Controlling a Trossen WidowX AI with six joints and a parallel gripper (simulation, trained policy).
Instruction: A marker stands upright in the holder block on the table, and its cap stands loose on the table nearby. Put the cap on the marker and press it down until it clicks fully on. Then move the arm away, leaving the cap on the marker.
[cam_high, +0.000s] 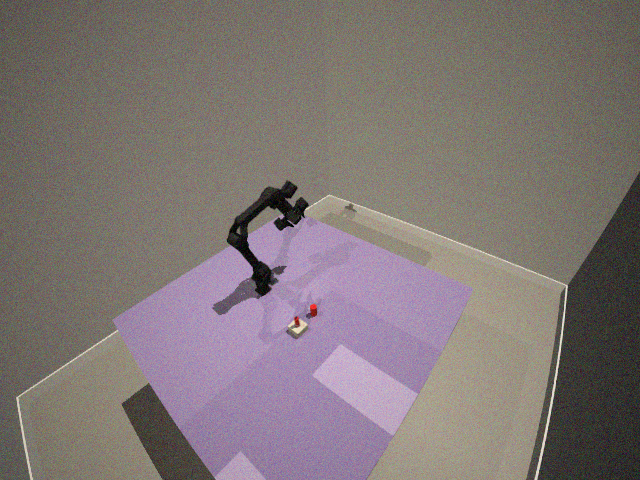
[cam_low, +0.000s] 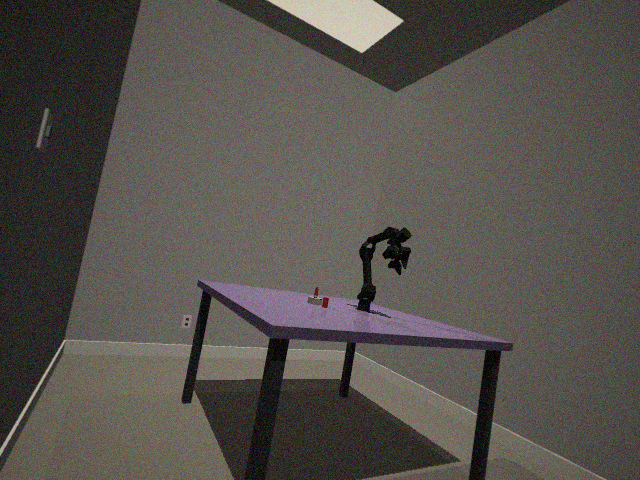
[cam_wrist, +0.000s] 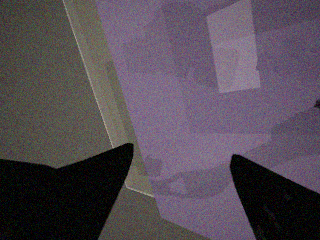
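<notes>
My gripper tip is now 29 cm short of the red cap, 24 cm to the left of it and 23 cm above it. The rest, counted from my gripper tip: holder block: 30 cm ahead, 35 cm to the right, 24 cm below; then red marker: 30 cm ahead, 35 cm to the right, 19 cm below.
</notes>
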